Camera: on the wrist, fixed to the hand. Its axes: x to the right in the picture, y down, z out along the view.
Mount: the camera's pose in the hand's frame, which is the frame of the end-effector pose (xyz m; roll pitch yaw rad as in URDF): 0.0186 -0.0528 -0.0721 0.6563 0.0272 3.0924
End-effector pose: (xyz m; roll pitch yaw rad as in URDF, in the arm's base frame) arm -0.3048 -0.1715 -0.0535 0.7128 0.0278 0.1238
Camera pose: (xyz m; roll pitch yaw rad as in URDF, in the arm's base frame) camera -0.2897 -0.1624 -0.1431 -0.0540 -0.0393 -3.0728
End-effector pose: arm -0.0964 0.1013 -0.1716 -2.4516 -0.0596 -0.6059
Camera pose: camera -0.0885 0.0895 -0.0814 3.1122 0.0698 2.5911
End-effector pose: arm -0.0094 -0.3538 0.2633 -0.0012 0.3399 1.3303
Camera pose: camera 0.0404 -0.3727 0.1892 0.6747 -0.3122 -1.8629
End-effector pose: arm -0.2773 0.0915 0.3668 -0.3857 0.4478 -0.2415
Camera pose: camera -0.2989 0.0185 0.3164 1.0585 -0.4038 2.8617
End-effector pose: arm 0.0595 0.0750 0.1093 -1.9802 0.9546 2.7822
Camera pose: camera 0.0064 0.1432 0.1387 2.5780 -0.9190 -0.2859
